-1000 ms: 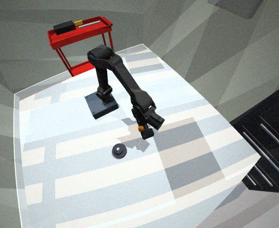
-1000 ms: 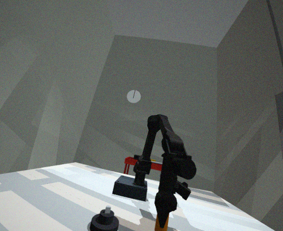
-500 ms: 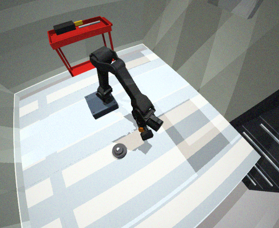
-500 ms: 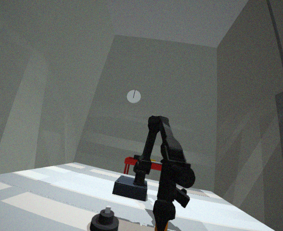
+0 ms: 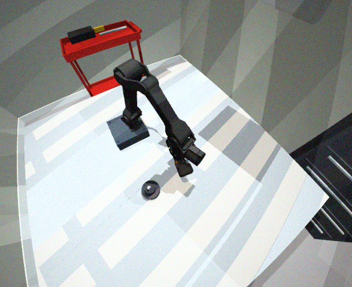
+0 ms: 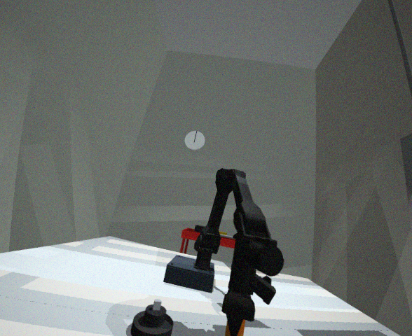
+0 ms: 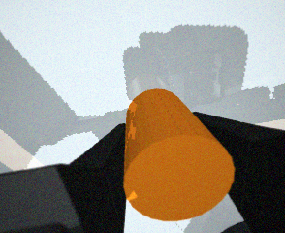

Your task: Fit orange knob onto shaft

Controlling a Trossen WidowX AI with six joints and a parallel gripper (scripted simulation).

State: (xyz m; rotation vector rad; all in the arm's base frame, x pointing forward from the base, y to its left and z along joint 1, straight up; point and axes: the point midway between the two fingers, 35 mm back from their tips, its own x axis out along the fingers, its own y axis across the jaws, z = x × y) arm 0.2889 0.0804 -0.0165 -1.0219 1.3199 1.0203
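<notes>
Now: the round dark pedestal 180 mm to the right of my gripper tip, 40 mm ahead of it and 20 mm above it. Round my gripper tip: orange knob 30 mm above.
</notes>
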